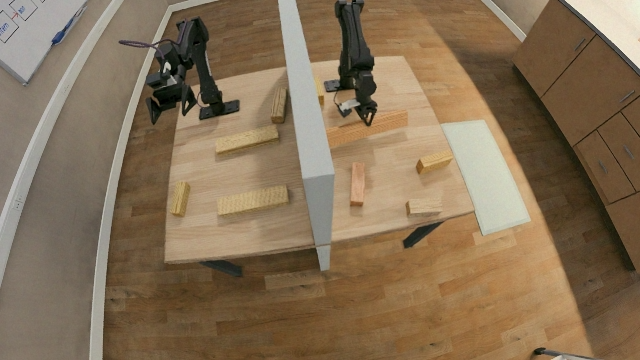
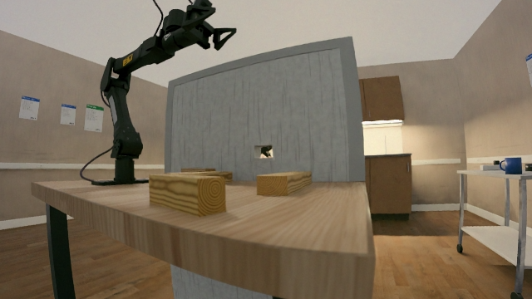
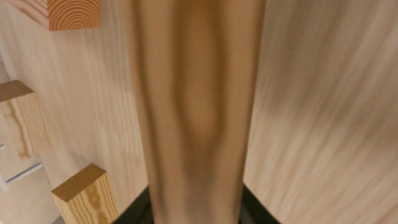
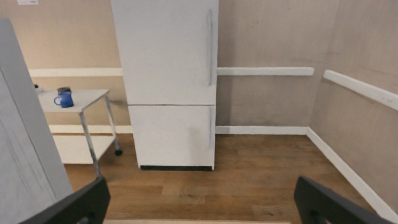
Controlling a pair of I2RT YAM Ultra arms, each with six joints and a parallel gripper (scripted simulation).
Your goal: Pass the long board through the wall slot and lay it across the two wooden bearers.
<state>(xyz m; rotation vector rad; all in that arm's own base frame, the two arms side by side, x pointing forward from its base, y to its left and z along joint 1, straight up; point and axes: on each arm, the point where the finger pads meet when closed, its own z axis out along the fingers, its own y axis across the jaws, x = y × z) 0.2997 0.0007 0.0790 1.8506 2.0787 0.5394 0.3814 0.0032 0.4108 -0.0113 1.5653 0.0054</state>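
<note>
Right now my left hand is 1 cm short of the long board and 2 cm above it. From my left hand the other things lie so: small block 13 cm ahead, 77 cm to the right, 6 cm below.
</note>
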